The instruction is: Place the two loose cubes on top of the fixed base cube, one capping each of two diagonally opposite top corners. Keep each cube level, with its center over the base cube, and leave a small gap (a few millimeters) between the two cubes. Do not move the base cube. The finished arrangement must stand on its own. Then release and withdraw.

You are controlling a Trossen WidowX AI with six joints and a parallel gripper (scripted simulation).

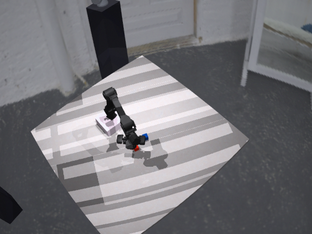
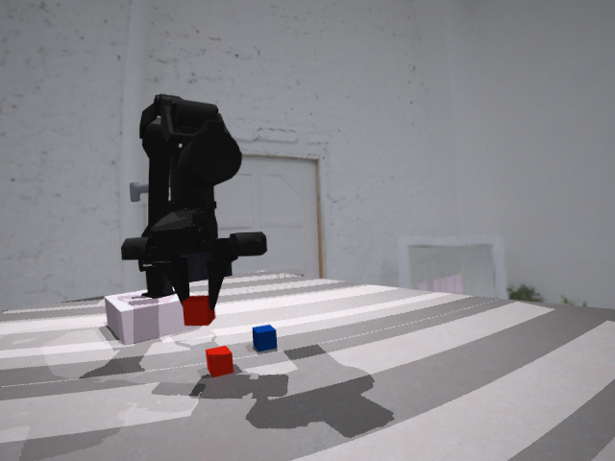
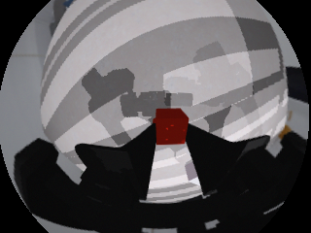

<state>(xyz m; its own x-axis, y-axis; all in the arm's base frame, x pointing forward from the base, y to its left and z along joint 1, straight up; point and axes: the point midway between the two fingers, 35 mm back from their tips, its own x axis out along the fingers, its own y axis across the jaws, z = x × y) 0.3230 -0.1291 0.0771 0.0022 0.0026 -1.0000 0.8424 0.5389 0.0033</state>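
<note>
The blue base cube is 2 cm behind my gripper tip, 15 cm to the left of it and 10 cm below it.
</note>
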